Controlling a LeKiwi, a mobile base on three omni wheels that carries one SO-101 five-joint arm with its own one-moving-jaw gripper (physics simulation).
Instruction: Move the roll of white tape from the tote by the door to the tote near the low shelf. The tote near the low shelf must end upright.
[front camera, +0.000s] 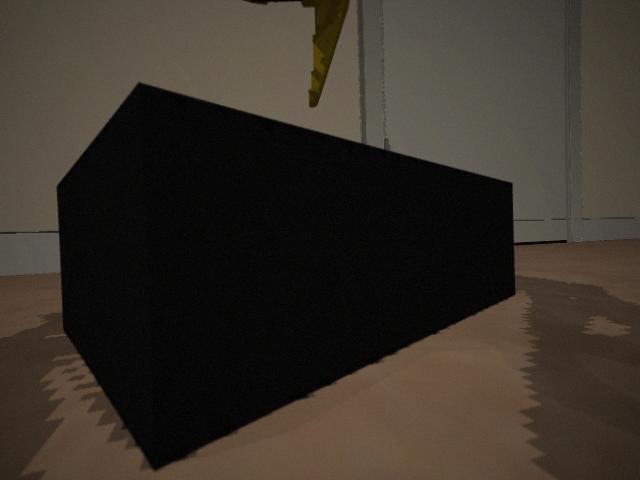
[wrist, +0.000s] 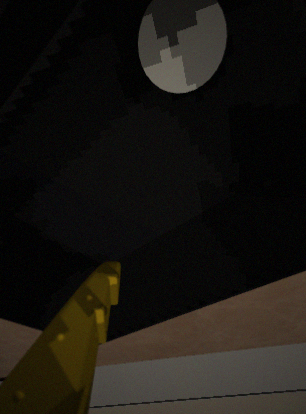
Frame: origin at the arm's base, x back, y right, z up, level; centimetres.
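Seen in the pictures: hand, tool point: (front camera: 308, 99) (wrist: 119, 277).
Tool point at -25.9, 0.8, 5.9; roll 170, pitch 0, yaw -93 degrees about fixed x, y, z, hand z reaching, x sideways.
Pixels of each thing's top centre, then the offset from my tool point to it, as dx, dy, dz. Level surfaces: height alone.
- black tote, top centre: (wrist: 130, 244) (front camera: 312, 185) -4.6, +0.2, -4.9
- white tape, top centre: (wrist: 182, 46) +4.0, -2.9, -12.2
- brown floor, surface height: dz -14.9
The black tote (front camera: 320, 248) (wrist: 240, 250) stands upright close in front of the base, near the door. The roll of white tape (wrist: 200, 55) lies inside it, at the top of the wrist view, its round pale face partly in shadow. The tote wall hides it in the front view. My gripper (front camera: 313, 98) (wrist: 116, 270) is fully open and empty. One notched yellow jaw shows in the wrist view, its tip below the tape and apart from it. In the front view that jaw hangs point down above the tote's rim line. The tote near the low shelf does not show.
A grey door (front camera: 475, 113) in its frame stands behind the tote to the right. A beige wall (front camera: 206, 51) with a pale baseboard (front camera: 28, 253) (wrist: 200, 375) runs behind. The brown floor (front camera: 392, 403) (wrist: 210, 320) carries dark shadows on both sides of the tote.
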